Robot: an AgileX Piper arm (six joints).
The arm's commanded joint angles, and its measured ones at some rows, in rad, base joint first. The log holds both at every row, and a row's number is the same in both.
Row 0, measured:
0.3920, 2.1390, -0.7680, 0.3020, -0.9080, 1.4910
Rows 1 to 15, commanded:
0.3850, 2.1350, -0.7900, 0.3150, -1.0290, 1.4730
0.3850, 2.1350, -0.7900, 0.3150, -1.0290, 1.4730
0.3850, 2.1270, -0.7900, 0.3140, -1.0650, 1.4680
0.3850, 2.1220, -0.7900, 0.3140, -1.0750, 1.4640
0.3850, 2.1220, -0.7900, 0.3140, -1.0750, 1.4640
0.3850, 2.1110, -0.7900, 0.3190, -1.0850, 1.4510
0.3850, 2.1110, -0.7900, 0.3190, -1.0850, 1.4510
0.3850, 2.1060, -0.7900, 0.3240, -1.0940, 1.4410
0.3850, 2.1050, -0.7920, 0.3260, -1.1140, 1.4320
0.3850, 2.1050, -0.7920, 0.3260, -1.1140, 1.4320
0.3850, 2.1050, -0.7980, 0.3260, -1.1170, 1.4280
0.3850, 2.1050, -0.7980, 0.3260, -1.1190, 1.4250
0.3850, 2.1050, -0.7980, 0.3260, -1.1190, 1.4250
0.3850, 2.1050, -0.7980, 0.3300, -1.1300, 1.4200
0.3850, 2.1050, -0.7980, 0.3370, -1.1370, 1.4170
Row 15, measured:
0.3950, 2.1310, -0.7620, 0.3150, -0.9640, 1.4420
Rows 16 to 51, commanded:
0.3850, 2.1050, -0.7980, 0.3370, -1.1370, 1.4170
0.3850, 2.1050, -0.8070, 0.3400, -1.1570, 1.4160
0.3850, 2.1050, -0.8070, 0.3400, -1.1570, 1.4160
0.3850, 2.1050, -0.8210, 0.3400, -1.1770, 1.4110
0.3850, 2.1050, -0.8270, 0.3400, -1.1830, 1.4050
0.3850, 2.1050, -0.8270, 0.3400, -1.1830, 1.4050
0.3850, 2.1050, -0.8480, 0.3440, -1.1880, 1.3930
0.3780, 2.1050, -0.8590, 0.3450, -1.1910, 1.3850
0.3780, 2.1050, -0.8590, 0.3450, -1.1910, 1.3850
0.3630, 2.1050, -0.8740, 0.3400, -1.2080, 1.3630
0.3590, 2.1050, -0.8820, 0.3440, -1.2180, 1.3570
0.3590, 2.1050, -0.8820, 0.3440, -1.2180, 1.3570
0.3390, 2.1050, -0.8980, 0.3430, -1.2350, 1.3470
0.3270, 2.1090, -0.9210, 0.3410, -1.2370, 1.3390
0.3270, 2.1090, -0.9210, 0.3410, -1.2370, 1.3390
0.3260, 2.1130, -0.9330, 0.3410, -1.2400, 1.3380
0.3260, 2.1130, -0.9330, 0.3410, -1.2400, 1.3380
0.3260, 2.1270, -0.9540, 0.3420, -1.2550, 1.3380
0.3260, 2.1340, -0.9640, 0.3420, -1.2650, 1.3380
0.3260, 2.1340, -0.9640, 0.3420, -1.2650, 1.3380
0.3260, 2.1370, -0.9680, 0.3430, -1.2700, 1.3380
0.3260, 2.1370, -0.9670, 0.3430, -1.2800, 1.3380
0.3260, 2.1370, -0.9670, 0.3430, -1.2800, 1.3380
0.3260, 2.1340, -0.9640, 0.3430, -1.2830, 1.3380
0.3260, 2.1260, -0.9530, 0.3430, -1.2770, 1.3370
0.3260, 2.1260, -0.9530, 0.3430, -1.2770, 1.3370
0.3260, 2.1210, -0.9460, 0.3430, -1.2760, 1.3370
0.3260, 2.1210, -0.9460, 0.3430, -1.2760, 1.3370
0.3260, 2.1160, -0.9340, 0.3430, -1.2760, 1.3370
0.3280, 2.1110, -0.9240, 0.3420, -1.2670, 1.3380
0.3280, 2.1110, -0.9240, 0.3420, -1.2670, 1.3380
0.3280, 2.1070, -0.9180, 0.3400, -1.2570, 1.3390
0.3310, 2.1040, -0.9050, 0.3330, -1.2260, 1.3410
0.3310, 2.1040, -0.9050, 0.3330, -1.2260, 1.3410
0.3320, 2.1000, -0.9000, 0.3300, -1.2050, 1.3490
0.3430, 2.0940, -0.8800, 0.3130, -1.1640, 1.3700
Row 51, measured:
0.3800, 2.1390, -0.8270, 0.3190, -0.8590, 1.3620
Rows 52 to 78, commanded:
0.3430, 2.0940, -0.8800, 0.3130, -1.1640, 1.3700
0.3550, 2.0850, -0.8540, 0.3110, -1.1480, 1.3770
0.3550, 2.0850, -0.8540, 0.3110, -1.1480, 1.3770
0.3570, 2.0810, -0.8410, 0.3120, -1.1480, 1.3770
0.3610, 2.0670, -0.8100, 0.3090, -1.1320, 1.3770
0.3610, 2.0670, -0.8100, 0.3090, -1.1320, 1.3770
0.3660, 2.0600, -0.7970, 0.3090, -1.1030, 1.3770
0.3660, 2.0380, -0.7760, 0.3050, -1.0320, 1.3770
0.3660, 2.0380, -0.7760, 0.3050, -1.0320, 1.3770
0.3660, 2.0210, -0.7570, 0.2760, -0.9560, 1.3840
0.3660, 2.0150, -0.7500, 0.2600, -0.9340, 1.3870
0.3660, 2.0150, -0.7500, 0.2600, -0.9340, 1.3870
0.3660, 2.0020, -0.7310, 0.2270, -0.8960, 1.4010
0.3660, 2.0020, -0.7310, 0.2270, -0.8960, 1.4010
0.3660, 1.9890, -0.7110, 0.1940, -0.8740, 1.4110
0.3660, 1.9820, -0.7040, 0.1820, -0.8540, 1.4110
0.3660, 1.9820, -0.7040, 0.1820, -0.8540, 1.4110
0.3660, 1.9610, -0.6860, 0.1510, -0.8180, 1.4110
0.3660, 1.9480, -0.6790, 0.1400, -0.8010, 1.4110
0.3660, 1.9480, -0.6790, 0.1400, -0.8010, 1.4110
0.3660, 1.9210, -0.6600, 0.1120, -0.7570, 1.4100
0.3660, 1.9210, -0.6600, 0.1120, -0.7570, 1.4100
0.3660, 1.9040, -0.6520, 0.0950, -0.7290, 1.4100
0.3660, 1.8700, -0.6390, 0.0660, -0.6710, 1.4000
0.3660, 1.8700, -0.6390, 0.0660, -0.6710, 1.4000
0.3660, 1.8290, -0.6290, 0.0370, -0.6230, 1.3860
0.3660, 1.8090, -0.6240, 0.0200, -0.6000, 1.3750
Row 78, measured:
0.3700, 1.8660, -0.6360, 0.0780, -0.6700, 1.4070
